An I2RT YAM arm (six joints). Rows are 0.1 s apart.
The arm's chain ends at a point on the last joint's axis. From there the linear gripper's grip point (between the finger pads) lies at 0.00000 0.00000 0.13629 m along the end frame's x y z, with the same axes.
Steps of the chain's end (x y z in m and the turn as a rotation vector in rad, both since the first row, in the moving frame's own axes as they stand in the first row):
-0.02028, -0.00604, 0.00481, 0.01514, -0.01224, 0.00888
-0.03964, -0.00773, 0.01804, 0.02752, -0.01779, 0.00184
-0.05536, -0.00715, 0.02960, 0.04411, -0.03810, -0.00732
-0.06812, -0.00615, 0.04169, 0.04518, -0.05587, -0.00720
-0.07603, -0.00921, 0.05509, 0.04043, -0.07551, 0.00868
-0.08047, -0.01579, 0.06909, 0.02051, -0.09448, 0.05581
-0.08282, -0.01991, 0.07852, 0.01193, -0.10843, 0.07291
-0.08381, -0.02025, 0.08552, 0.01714, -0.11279, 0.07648
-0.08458, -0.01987, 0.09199, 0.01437, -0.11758, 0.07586
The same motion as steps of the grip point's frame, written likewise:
-0.02194, -0.00811, 0.00478, 0.01514, -0.01224, 0.00888
-0.04206, -0.01148, 0.01797, 0.02752, -0.01779, 0.00184
-0.06057, -0.01314, 0.02937, 0.04411, -0.03810, -0.00732
-0.07575, -0.01227, 0.04134, 0.04518, -0.05587, -0.00720
-0.08628, -0.01476, 0.05459, 0.04043, -0.07551, 0.00868
-0.09324, -0.01894, 0.06845, 0.02051, -0.09448, 0.05581
-0.09750, -0.02207, 0.07771, 0.01193, -0.10843, 0.07291
-0.09904, -0.02317, 0.08463, 0.01714, -0.11279, 0.07648
-0.10048, -0.02243, 0.09104, 0.01437, -0.11758, 0.07586

